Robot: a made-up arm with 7 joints.
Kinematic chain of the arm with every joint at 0, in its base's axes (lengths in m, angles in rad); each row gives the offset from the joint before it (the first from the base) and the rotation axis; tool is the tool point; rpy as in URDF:
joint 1: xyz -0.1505 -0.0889 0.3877 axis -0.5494 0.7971 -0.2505
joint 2: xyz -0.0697 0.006 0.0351 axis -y
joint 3: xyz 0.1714 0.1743 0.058 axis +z
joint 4: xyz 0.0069 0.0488 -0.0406 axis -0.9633 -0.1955 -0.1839
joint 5: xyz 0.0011 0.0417 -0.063 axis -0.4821 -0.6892 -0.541
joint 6: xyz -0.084 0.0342 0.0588 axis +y
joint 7: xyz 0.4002 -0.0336 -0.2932 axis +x
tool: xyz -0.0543 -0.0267 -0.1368 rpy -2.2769 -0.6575 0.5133
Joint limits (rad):
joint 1: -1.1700..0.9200
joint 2: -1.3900..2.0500
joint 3: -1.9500..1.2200
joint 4: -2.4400..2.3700
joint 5: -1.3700..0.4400
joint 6: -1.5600..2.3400
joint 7: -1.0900..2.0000
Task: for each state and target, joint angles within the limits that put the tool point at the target. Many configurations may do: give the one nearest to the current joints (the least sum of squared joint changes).
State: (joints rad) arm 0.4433 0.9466 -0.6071 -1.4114 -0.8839 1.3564 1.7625
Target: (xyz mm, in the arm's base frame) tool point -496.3 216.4 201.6
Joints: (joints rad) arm 0.4497 1.0759 -0.2679 -1.4545 -0.5961 1.5509 1.3710
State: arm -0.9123 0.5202 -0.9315 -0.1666 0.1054 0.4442 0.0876
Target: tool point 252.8 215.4 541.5
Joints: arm -0.9582 0.4832 -0.9365 -0.0358 0.1379 0.4829 0.0299
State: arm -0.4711 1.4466 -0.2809 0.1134 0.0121 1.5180 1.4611
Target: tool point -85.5 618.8 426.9
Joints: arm -0.2980 1.3114 -0.6202 -0.2156 0.1293 1.8551 1.2992
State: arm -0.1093 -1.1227 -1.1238 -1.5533 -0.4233 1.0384 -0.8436
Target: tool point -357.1 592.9 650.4
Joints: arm -0.7615 -0.9637 -0.8927 -1.8359 -0.2466 1.1543 -0.4765
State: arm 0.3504 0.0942 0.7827 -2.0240 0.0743 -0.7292 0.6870
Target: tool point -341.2 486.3 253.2
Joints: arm 0.5544 0.3754 1.2200 -1.5562 0.2865 -0.1610 0.4461
